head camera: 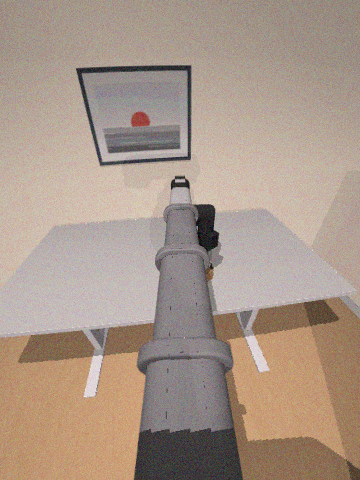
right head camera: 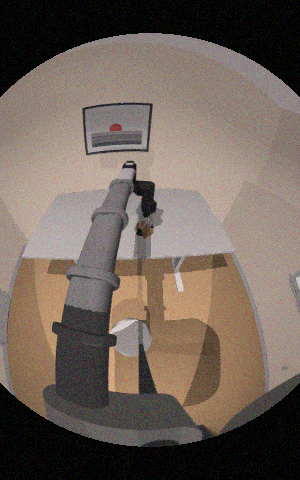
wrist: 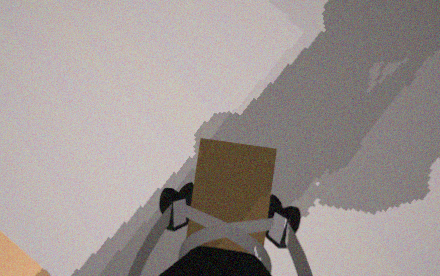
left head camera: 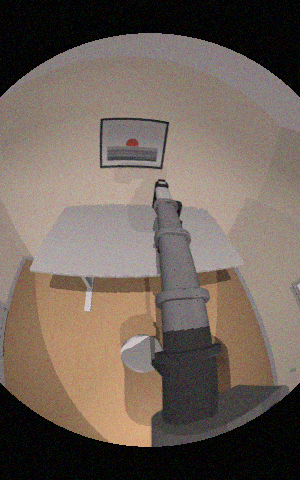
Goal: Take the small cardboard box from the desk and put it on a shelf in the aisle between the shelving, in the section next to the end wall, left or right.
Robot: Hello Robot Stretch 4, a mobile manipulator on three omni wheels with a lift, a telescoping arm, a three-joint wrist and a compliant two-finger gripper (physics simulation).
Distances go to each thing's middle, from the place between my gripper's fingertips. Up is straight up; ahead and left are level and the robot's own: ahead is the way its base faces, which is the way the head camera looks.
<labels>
The small cardboard box [wrist: 233,182] is 20 mm above my hand, 10 mm to the left of it and 10 mm ahead of it. Round my hand: framed picture [head camera: 137,114] (610 mm ahead, 570 mm above, 290 mm to the left).
</labels>
